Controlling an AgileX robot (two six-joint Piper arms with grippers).
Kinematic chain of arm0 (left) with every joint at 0, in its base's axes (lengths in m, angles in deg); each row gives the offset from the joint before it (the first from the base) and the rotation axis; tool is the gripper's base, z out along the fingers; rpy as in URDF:
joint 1: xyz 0 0 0.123 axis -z
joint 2: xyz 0 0 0 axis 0.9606 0.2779 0
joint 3: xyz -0.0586 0.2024 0.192 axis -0.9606 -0.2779 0
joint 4: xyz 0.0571 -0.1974 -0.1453 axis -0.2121 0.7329 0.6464
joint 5: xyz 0 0 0 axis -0.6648 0.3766 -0.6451
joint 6: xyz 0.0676 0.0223 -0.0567 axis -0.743 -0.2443 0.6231
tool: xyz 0 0 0 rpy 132.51 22.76 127.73
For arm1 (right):
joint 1: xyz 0 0 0.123 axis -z
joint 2: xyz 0 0 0 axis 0.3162 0.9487 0
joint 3: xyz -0.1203 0.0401 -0.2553 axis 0.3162 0.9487 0
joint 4: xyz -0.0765 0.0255 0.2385 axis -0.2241 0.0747 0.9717
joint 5: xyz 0 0 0 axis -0.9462 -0.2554 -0.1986
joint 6: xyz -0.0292 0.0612 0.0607 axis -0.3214 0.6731 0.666
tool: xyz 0 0 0 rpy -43.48 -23.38 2.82
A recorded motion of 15 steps. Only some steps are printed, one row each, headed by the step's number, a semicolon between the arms.
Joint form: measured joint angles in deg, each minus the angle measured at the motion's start. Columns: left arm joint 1, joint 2, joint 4, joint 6, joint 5, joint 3; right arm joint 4, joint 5, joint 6, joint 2, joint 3, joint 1.
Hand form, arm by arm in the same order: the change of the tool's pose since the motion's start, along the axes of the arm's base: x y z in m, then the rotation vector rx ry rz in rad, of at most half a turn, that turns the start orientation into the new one. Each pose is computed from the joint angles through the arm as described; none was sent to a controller.
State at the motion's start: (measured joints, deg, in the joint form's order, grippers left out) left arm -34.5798 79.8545 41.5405 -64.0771 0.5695 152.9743; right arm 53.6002 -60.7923 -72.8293 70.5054 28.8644 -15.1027
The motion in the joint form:
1: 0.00 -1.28 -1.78 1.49 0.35 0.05; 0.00 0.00 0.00 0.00 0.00 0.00
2: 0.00 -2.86 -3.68 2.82 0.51 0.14; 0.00 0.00 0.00 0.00 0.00 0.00
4: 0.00 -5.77 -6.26 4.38 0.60 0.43; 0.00 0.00 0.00 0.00 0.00 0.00
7: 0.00 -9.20 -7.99 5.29 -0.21 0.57; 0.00 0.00 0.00 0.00 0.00 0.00
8: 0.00 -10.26 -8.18 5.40 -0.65 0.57; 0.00 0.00 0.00 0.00 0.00 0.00
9: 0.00 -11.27 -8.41 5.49 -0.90 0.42; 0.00 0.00 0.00 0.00 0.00 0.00
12: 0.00 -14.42 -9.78 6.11 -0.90 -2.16; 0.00 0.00 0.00 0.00 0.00 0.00
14: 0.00 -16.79 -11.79 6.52 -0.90 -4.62; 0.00 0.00 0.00 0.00 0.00 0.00
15: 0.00 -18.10 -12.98 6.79 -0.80 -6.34; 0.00 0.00 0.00 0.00 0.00 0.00
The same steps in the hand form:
1: -0.0047 0.0070 0.0107 -0.0184 -0.0316 0.0291; 0.0000 0.0000 0.0000 0.0000 0.0000 0.0000
2: -0.0113 0.0157 0.0234 -0.0363 -0.0669 0.0585; 0.0000 0.0000 0.0000 0.0000 0.0000 0.0000
4: -0.0252 0.0316 0.0460 -0.0684 -0.1265 0.0973; 0.0000 0.0000 0.0000 0.0000 0.0000 0.0000
7: -0.0436 0.0499 0.0685 -0.0993 -0.1723 0.1277; 0.0000 0.0000 0.0000 0.0000 0.0000 0.0000
8: -0.0497 0.0553 0.0745 -0.1082 -0.1805 0.1333; 0.0000 0.0000 0.0000 0.0000 0.0000 0.0000
9: -0.0551 0.0603 0.0797 -0.1155 -0.1895 0.1381; 0.0000 0.0000 0.0000 0.0000 0.0000 0.0000
12: -0.0671 0.0724 0.0879 -0.1178 -0.2063 0.1578; 0.0000 0.0000 0.0000 0.0000 0.0000 0.0000
14: -0.0747 0.0821 0.0919 -0.1026 -0.2220 0.1826; 0.0000 0.0000 0.0000 0.0000 0.0000 0.0000
15: -0.0781 0.0868 0.0926 -0.0903 -0.2282 0.1966; 0.0000 0.0000 0.0000 0.0000 0.0000 0.0000

